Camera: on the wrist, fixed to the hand. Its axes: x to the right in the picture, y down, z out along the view.
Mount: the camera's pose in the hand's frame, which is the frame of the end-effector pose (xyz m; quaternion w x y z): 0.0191 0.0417 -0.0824 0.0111 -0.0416 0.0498 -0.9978
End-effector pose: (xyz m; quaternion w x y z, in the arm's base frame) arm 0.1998 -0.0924 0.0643 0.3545 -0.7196 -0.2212 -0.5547
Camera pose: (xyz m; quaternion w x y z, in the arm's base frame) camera 0.1821 -0.1832 0.0825 0.5684 -0.2256 0.6797 0.4049
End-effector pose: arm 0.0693 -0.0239 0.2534 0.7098 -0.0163 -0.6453 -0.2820
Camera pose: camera 0.1618 -0.0280 0.2716 0.2420 -0.6282 -0.0237 0.7390
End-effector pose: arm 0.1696 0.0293 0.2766 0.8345 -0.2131 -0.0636 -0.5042
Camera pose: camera 0.2061 -0.0041 0.1963 0.4995 -0.0515 0.1508 0.8515
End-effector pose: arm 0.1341 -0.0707 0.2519 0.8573 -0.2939 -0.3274 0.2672
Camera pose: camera 0.1945 -0.0568 0.1808 0.2802 0.2745 -0.2653 -0.8808
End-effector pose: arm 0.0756 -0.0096 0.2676 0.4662 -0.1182 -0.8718 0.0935
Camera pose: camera 0.1391 0.0402 0.3165 0.1370 0.8445 -0.1083 -0.5063
